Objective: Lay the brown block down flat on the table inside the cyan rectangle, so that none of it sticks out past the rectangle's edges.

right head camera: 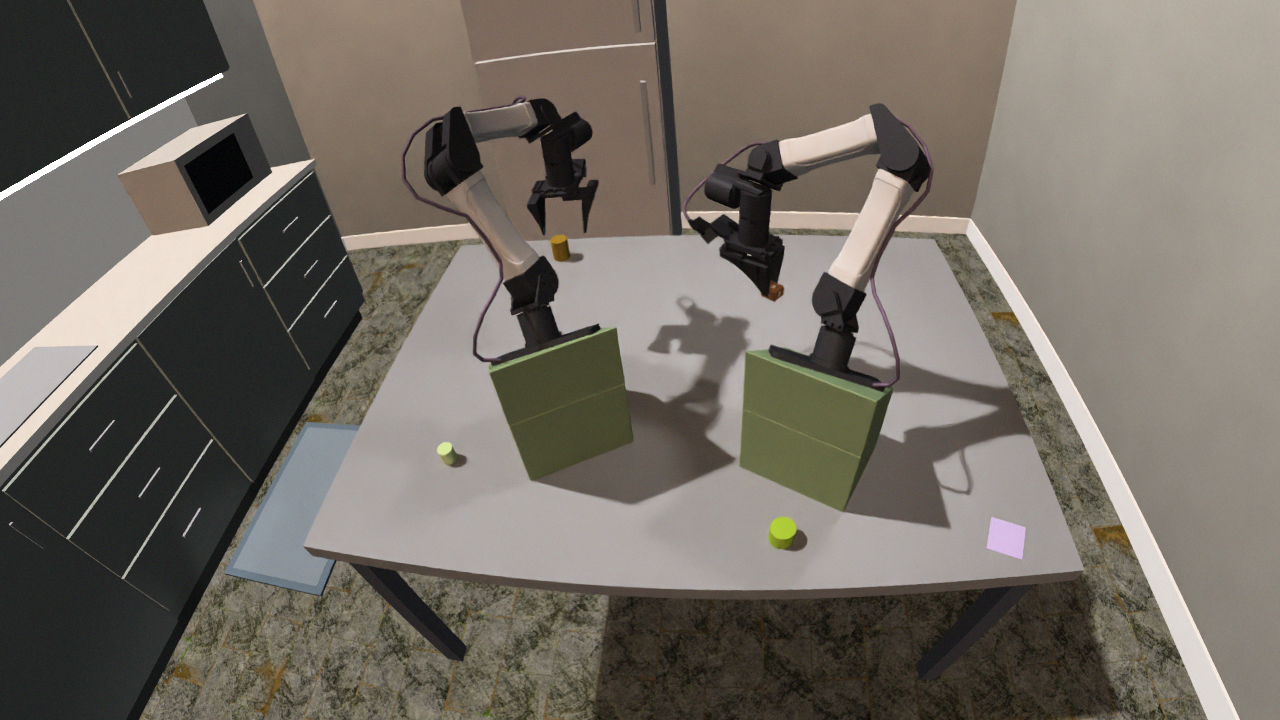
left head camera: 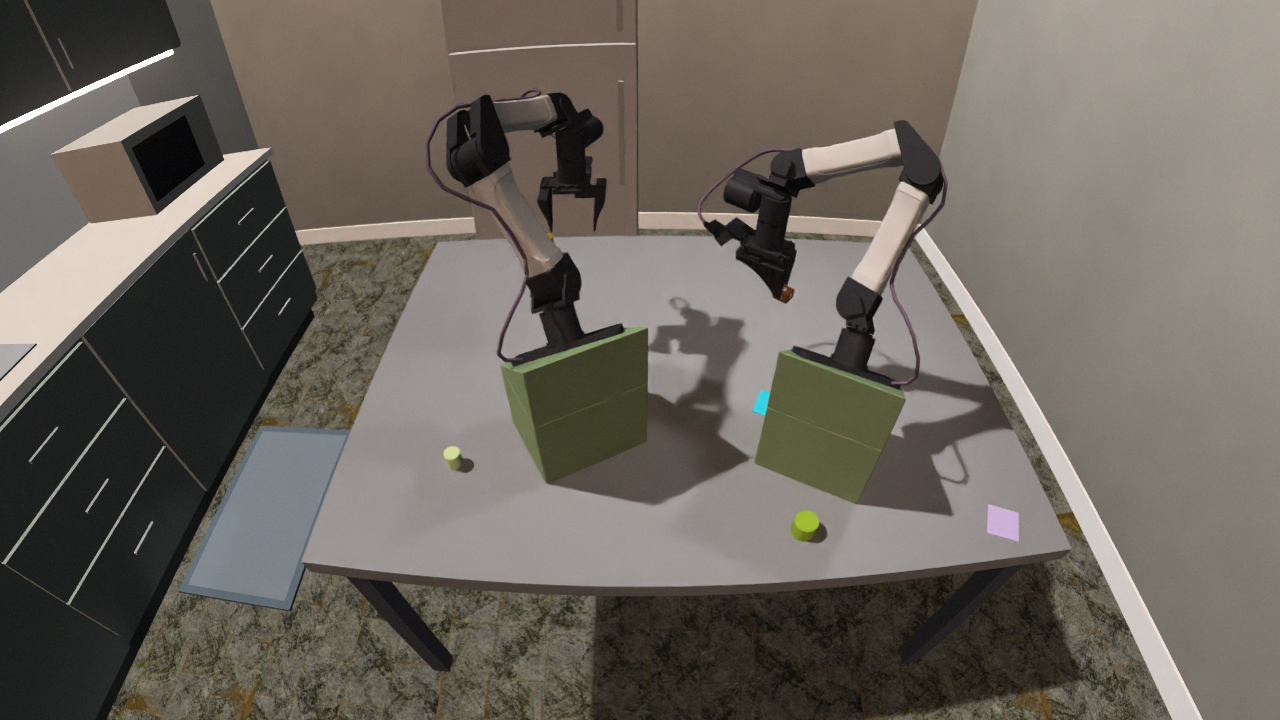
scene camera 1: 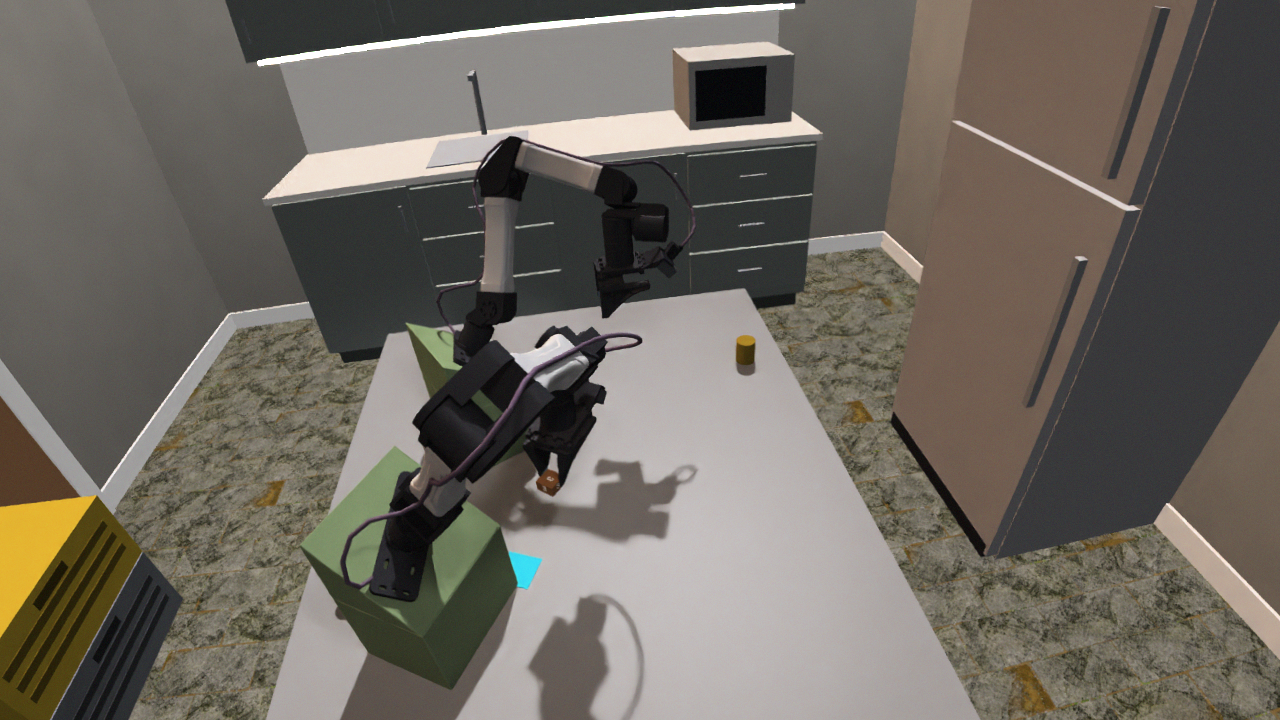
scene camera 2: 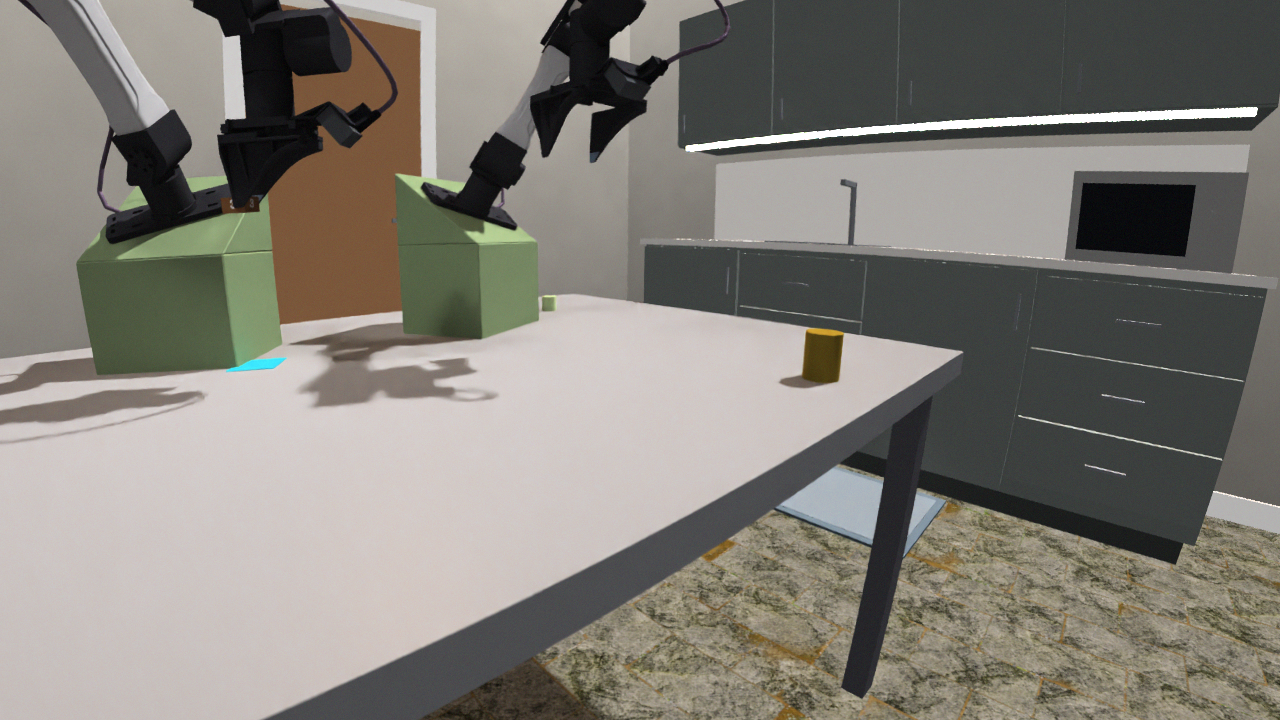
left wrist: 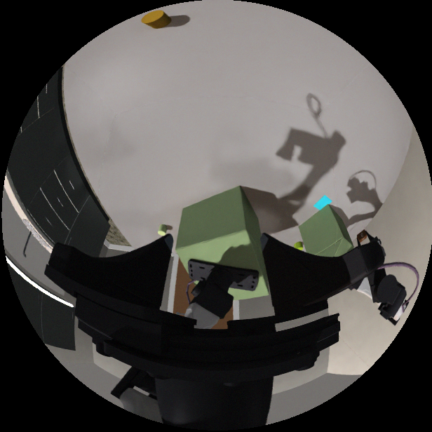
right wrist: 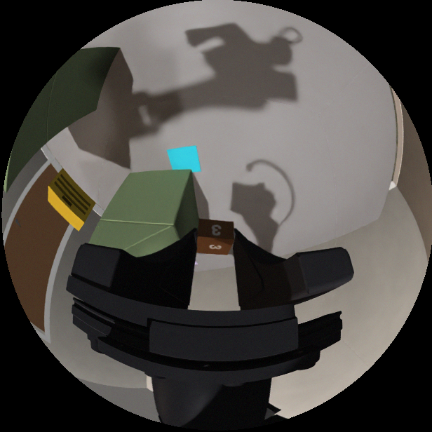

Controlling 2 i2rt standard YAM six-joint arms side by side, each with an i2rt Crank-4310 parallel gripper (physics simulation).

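Pixels of known places: left gripper, fingertip midpoint: (right head camera: 564,232) (left head camera: 573,230) (scene camera 1: 603,307) (scene camera 2: 569,159); right gripper, fingertip midpoint: (right head camera: 769,291) (left head camera: 780,293) (scene camera 1: 553,481) (scene camera 2: 245,207); left arm's base at its link origin: (right head camera: 545,347) (left head camera: 568,347) (scene camera 1: 469,352) (scene camera 2: 470,209); right arm's base at its link origin: (right head camera: 826,370) (left head camera: 846,370) (scene camera 1: 406,534) (scene camera 2: 177,213).
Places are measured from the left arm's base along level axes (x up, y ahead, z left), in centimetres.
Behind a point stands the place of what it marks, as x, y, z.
The brown block (left head camera: 785,293) @(0.7, 15.3, -41.1) (right head camera: 775,291) @(0.7, 15.2, -41.5) (scene camera 1: 547,483) @(0.6, 16.4, -42.1) (scene camera 2: 241,205) (right wrist: 215,237), marked with a 3, is held above the table. My right gripper (scene camera 1: 550,476) @(-0.7, 17.1, -40.5) (right wrist: 214,230) is shut on it, one finger at each side. The cyan rectangle (scene camera 1: 526,570) @(-22.8, 8.8, -40.9) (scene camera 2: 256,364) @(-22.8, 7.4, -40.6) (left wrist: 323,202) (right wrist: 184,158) lies on the table close beside the right arm's green base. The base hides part of it in the left head camera and scene camera 1, and it does not show in the right head camera. My left gripper (left head camera: 572,231) @(6.0, 29.8, 1.6) (right head camera: 564,231) @(6.0, 29.8, 1.6) (scene camera 2: 571,157) @(6.0, 29.8, 1.6) (left wrist: 216,236) is open and empty, high above the table.
Two green bases (left head camera: 586,402) @(-5.2, -8.3, -3.4) (left head camera: 827,425) @(-5.5, -13.6, -44.4) carry the arms. An orange cylinder (right head camera: 560,248) @(-18.6, 63.2, 14.0) (scene camera 1: 745,350) @(-18.2, 64.8, 12.5) (scene camera 2: 822,355) @(-19.4, 66.5, 12.6) stands near the table's far edge. A lime cylinder (left head camera: 804,525) @(-19.5, -24.8, -41.5), a pale green cylinder (left head camera: 453,458) @(-19.5, -10.3, 23.6) and a lilac square (left head camera: 1003,522) @(-22.8, -26.1, -85.0) are on the near side.
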